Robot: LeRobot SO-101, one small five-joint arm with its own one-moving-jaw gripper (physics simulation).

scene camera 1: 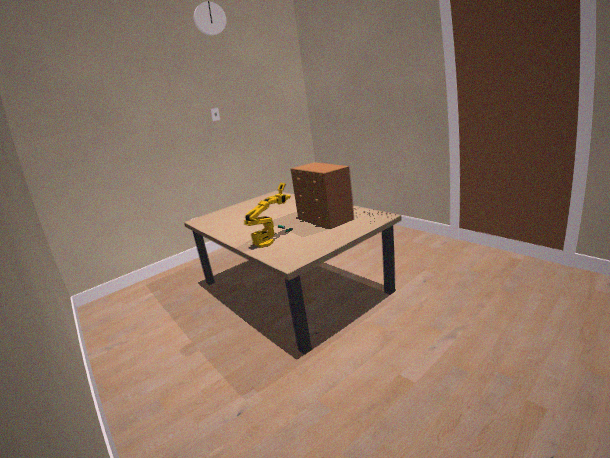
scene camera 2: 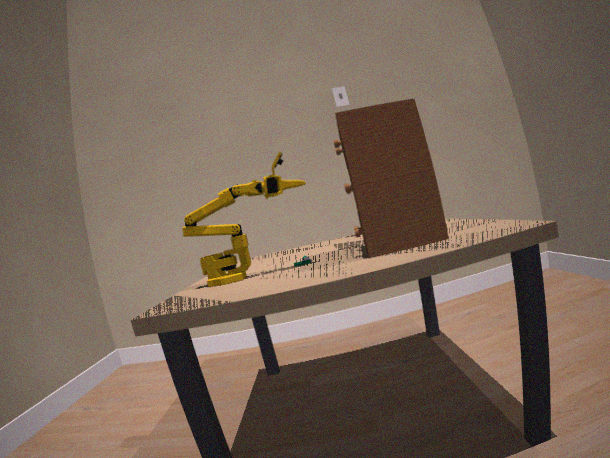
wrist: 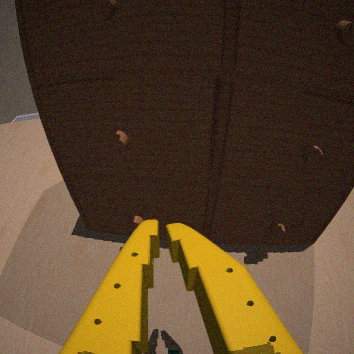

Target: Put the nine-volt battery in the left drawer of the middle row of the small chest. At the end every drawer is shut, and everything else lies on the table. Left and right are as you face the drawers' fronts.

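Frame: origin at the arm's base, x ahead, y left, z up, level; metres.
Where they show: hand, tool point: (scene camera 1: 289, 195) (scene camera 2: 303, 182) (wrist: 158, 233); arm's base, link origin: (scene camera 1: 266, 242) (scene camera 2: 235, 280).
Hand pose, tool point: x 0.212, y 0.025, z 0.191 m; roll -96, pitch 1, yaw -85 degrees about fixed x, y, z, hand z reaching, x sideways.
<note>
Things, the pixels of their top centre, and the offset from my tool point. "spot": a spot on its surface instead.
- small brown chest, top centre: (scene camera 2: 372, 117) (scene camera 1: 318, 167) 0.118 m up, 0.197 m ahead, 0.043 m right
- left middle-row knob, surface spot: (wrist: 121, 136) spot: 0.032 m down, 0.102 m ahead, 0.038 m left
The small brown chest (scene camera 1: 340, 195) (scene camera 2: 395, 180) (wrist: 170, 100) stands on the table with its knobbed fronts toward the arm. In the wrist view two columns of drawers show, with a left middle-row knob (wrist: 121, 136) and a right one (wrist: 318, 150). The drawer fronts look flush, with no drawer plainly standing out. My gripper (scene camera 1: 289, 196) (scene camera 2: 304, 183) (wrist: 162, 225) is shut and empty, raised in front of the chest and apart from it. The nine-volt battery cannot be made out in any view; whether it is in a drawer is hidden.
Small teal-green things (scene camera 1: 281, 227) (scene camera 2: 303, 261) lie on the table (scene camera 1: 320, 252) (scene camera 2: 280, 295) between the arm's base and the chest, too small to identify. A bit of green (wrist: 173, 351) shows at the wrist view's bottom edge. The arm's yellow base (scene camera 1: 262, 237) (scene camera 2: 225, 277) stands near a table edge.
</note>
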